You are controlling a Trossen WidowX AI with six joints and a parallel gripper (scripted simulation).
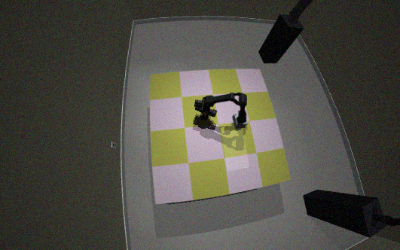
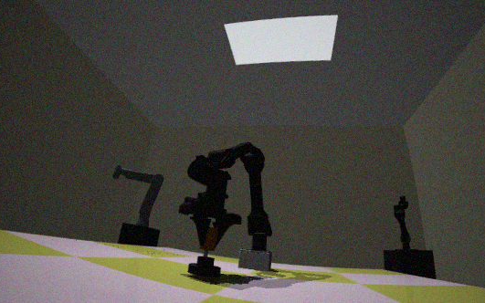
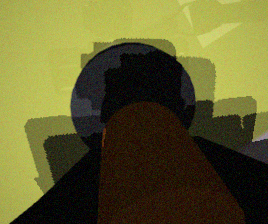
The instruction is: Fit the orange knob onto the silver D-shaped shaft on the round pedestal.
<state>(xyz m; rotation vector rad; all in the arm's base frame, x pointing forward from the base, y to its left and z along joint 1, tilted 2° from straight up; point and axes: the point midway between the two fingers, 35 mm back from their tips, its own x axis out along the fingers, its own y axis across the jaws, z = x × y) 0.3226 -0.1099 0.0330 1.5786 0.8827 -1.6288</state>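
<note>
My gripper tip is now 3 cm below the orange knob. Round my gripper tip: round dark pedestal: 4 cm below.
</note>
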